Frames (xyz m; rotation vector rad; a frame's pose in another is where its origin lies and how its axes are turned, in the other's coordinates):
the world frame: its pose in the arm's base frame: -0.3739 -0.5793 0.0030 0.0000 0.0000 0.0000
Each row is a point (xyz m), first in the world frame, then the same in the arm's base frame.
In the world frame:
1: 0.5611 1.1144 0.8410
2: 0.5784 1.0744 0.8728
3: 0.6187 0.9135 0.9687
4: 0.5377 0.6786 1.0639
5: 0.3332 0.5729 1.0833
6: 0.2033 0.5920 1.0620
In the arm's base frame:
1: 0.1872 0.5351 0.8440
2: 0.2045 0.4951 0.8758
3: 0.2448 0.3342 0.9717
4: 0.1638 0.0993 1.0669
5: -0.0407 -0.0064 1.0863
6: -0.1706 0.0127 1.0650

